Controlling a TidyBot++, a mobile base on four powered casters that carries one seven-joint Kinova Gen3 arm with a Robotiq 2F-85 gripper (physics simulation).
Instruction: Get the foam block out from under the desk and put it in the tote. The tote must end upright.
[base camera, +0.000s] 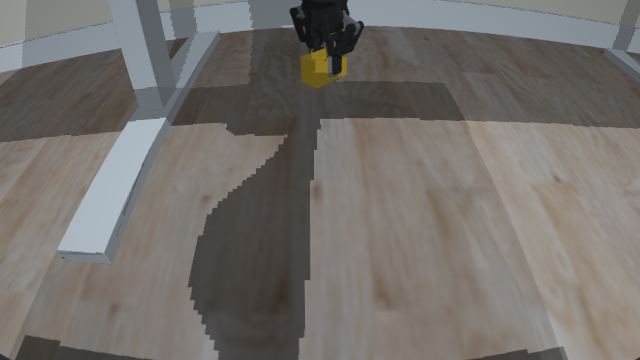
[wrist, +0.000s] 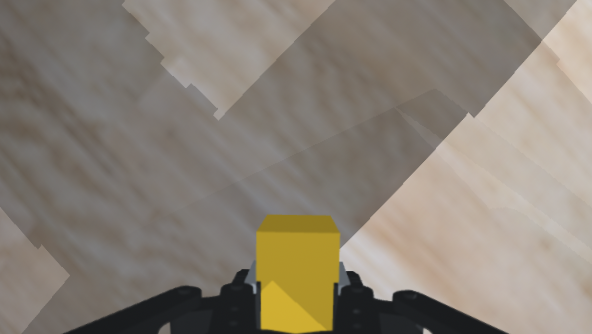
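Visible to the base camera: a desk leg (base camera: 160, 85), a yellow foam block (base camera: 314, 66) and my gripper (base camera: 325, 71). The wrist view shows my gripper (wrist: 297, 279) and the yellow foam block (wrist: 297, 256) as well.
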